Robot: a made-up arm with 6 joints. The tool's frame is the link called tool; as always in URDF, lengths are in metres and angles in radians.
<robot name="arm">
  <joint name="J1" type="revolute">
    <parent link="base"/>
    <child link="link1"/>
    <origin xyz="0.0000 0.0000 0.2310" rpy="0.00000 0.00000 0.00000"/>
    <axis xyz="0 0 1"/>
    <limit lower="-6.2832" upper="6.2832"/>
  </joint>
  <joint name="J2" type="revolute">
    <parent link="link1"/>
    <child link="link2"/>
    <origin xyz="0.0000 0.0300 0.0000" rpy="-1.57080 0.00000 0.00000"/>
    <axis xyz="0 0 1"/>
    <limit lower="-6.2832" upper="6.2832"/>
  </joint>
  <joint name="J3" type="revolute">
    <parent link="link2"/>
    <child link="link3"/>
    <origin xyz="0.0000 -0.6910 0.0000" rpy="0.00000 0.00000 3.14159"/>
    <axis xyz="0 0 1"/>
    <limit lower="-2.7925" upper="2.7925"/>
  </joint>
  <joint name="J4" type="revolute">
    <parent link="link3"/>
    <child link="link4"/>
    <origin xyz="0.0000 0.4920 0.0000" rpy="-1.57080 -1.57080 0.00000"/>
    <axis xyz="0 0 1"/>
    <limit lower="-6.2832" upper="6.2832"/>
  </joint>
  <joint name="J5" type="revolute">
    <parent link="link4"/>
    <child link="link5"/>
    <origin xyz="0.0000 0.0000 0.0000" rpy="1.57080 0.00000 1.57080"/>
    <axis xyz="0 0 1"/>
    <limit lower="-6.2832" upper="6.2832"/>
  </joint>
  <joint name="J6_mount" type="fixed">
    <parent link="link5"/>
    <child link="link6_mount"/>
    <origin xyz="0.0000 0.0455 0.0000" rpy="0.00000 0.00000 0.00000"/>
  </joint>
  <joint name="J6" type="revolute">
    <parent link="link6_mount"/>
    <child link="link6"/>
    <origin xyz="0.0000 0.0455 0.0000" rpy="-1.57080 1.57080 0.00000"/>
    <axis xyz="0 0 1"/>
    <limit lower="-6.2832" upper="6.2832"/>
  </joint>
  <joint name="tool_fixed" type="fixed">
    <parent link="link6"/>
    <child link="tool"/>
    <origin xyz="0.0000 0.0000 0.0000" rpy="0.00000 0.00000 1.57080"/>
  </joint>
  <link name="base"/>
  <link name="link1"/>
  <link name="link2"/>
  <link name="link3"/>
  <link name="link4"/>
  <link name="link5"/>
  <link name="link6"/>
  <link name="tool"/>
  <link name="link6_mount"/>
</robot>
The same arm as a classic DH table. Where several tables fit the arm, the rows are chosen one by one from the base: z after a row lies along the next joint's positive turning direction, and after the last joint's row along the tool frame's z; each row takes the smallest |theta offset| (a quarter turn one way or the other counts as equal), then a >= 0, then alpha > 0; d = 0 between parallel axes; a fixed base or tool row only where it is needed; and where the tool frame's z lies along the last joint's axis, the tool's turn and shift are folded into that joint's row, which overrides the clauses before.
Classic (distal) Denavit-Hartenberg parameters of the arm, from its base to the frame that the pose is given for. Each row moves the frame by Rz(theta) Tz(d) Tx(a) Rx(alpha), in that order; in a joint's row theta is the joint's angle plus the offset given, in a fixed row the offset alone. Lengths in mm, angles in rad.
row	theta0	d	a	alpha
J1	0	231	0	-1.5708
J2	-1.5708	0	691	0
J3	-1.5708	30	0	-1.5708
J4	0	492	0	1.5708
J5	0	0	0	-1.5708
J6	-3.1416	91	0	0
Joint limits (rad, base to tool): -6.2832..6.2832 -6.2832..6.2832 -2.7925..2.7925 -6.2832..6.2832 -6.2832..6.2832 -6.2832..6.2832

